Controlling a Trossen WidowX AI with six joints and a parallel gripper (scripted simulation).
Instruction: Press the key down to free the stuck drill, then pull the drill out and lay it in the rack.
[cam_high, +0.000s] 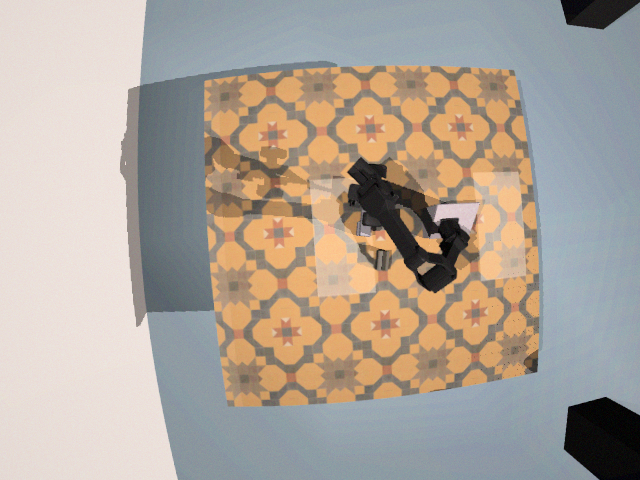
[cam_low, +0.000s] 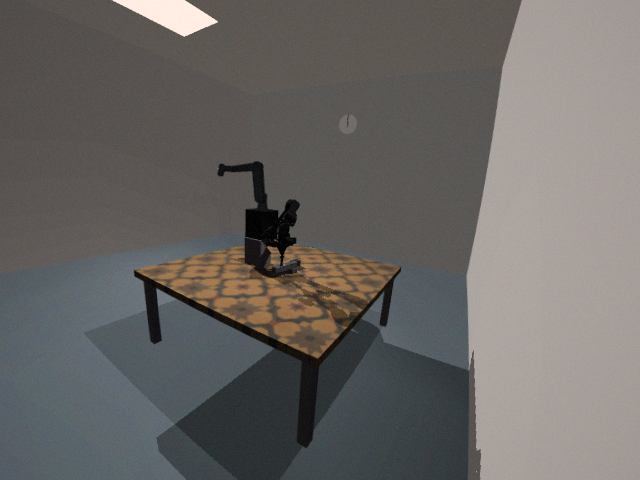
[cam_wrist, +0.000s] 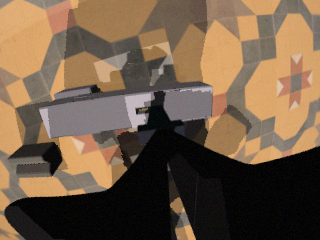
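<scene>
Now: the dark key 30 mm below my gripper tip. From my gripper tip the other things lie so: pale grey fixture 90 mm below, 30 mm to the left; then drill 80 mm below, 50 mm to the left, 10 mm ahead; then dark rack 210 mm to the left, 110 mm below, 40 mm behind.
</scene>
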